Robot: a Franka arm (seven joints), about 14 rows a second.
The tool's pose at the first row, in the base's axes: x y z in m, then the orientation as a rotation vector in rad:
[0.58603 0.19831 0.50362 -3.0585 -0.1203 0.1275]
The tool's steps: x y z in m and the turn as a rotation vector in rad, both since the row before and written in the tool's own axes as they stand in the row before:
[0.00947 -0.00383 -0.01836 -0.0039 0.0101 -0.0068]
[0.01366 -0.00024 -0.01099 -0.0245 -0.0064 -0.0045]
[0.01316 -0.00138 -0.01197 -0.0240 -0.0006 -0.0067]
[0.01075 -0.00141 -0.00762 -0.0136 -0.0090 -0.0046]
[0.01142 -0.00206 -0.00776 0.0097 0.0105 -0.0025]
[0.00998 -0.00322 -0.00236 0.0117 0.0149 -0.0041]
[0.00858 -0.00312 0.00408 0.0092 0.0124 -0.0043]
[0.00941 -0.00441 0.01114 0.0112 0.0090 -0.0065]
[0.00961 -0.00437 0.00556 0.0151 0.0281 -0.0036]
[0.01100 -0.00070 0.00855 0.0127 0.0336 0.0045]
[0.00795 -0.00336 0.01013 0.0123 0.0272 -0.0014]
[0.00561 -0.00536 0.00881 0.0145 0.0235 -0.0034]
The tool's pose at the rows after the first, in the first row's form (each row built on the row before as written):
[0.59673 0.20152 0.52141 -3.0619 -0.1305 0.1115]
[0.61112 0.20217 0.53141 -3.0858 -0.1402 0.1203]
[0.62502 0.20420 0.54241 -3.1090 -0.1531 0.1202]
[0.63615 0.20650 0.54923 -3.1219 -0.1620 0.1336]
[0.64792 0.20967 0.55603 -3.1121 -0.1646 0.1176]
[0.65766 0.21389 0.55773 -3.1000 -0.1693 0.0949]
[0.66558 0.21806 0.55327 -3.0902 -0.1746 0.0761]
[0.67385 0.22398 0.54193 -3.0781 -0.1832 0.0627]
[0.68263 0.22977 0.53629 -3.0617 -0.1860 0.0206]
[0.69331 0.23242 0.52772 -3.0475 -0.1762 -0.0293]
[0.70096 0.23756 0.51812 -3.0330 -0.1759 -0.0695]
[0.70625 0.24441 0.51019 -3.0161 -0.1789 -0.1036]

